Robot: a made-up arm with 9 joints. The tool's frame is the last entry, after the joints.
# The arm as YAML. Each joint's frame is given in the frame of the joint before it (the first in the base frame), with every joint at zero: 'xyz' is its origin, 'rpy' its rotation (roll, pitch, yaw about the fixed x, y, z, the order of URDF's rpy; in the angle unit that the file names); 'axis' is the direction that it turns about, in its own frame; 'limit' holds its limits. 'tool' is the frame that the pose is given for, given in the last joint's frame.
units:
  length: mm
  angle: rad
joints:
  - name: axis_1
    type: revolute
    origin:
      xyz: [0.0, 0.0, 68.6]
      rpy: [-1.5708, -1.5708, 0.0]
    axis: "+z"
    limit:
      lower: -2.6
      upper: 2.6
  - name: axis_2
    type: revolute
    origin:
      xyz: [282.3, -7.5, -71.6]
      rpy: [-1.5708, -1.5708, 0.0]
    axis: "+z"
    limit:
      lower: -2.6
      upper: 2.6
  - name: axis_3
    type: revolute
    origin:
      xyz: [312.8, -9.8, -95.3]
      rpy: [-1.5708, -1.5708, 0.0]
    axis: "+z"
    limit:
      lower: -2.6
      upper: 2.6
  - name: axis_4
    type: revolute
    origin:
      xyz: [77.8, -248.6, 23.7]
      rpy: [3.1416, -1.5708, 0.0]
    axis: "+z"
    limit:
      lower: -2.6
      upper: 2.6
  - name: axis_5
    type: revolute
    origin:
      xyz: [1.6, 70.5, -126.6]
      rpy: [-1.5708, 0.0, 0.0]
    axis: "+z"
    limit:
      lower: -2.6
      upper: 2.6
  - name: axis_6
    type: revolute
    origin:
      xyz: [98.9, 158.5, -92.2]
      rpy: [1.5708, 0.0, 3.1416]
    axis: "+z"
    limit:
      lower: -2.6
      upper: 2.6
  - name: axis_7
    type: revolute
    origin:
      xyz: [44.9, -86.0, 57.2]
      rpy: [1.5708, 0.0, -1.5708]
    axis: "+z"
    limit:
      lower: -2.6
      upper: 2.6
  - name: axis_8
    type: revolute
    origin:
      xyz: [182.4, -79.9, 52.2]
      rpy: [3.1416, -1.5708, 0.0]
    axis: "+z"
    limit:
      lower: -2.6
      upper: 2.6
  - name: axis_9
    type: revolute
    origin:
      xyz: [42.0, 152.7, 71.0]
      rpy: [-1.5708, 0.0, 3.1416]
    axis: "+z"
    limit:
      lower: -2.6
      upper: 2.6
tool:
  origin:
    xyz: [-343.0, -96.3, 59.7]
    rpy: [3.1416, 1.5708, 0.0]
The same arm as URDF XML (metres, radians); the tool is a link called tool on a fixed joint. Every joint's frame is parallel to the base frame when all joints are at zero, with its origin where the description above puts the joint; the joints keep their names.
<robot name="arm">
<joint name="tool_joint" type="fixed"><parent link="link9"/><child link="tool"/><origin xyz="-0.0597 0.0963 0.3430" rpy="0.0000 0.0000 0.0000"/></joint>
<joint name="axis_9" type="revolute"><parent link="link8"/><child link="link9"/><origin xyz="0.1527 0.0710 0.0420"/><axis xyz="-1 0 0"/><limit lower="-2.6000" upper="2.6000"/></joint>
<joint name="axis_8" type="revolute"><parent link="link7"/><child link="link8"/><origin xyz="0.0799 0.1824 0.0522"/><axis xyz="0 1 0"/><limit lower="-2.6000" upper="2.6000"/></joint>
<joint name="axis_7" type="revolute"><parent link="link6"/><child link="link7"/><origin xyz="-0.0572 0.0860 -0.0449"/><axis xyz="0 0 1"/><limit lower="-2.6000" upper="2.6000"/></joint>
<joint name="axis_6" type="revolute"><parent link="link5"/><child link="link6"/><origin xyz="-0.1585 0.0922 0.0989"/><axis xyz="-1 0 0"/><limit lower="-2.6000" upper="2.6000"/></joint>
<joint name="axis_5" type="revolute"><parent link="link4"/><child link="link5"/><origin xyz="-0.1266 -0.0705 0.0016"/><axis xyz="0 -1 0"/><limit lower="-2.6000" upper="2.6000"/></joint>
<joint name="axis_4" type="revolute"><parent link="link3"/><child link="link4"/><origin xyz="0.0778 -0.2486 0.0237"/><axis xyz="1 0 0"/><limit lower="-2.6000" upper="2.6000"/></joint>
<joint name="axis_3" type="revolute"><parent link="link2"/><child link="link3"/><origin xyz="-0.0953 0.3128 -0.0098"/><axis xyz="0 0 1"/><limit lower="-2.6000" upper="2.6000"/></joint>
<joint name="axis_2" type="revolute"><parent link="link1"/><child link="link2"/><origin xyz="-0.0075 -0.0716 0.2823"/><axis xyz="1 0 0"/><limit lower="-2.6000" upper="2.6000"/></joint>
<joint name="axis_1" type="revolute"><parent link="base"/><child link="link1"/><origin xyz="0.0000 0.0000 0.0686"/><axis xyz="0 1 0"/><limit lower="-2.6000" upper="2.6000"/></joint>
<link name="base"/>
<link name="link1"/>
<link name="link2"/>
<link name="link3"/>
<link name="link4"/>
<link name="link5"/>
<link name="link6"/>
<link name="link7"/>
<link name="link8"/>
<link name="link9"/>
<link name="tool"/>
</robot>

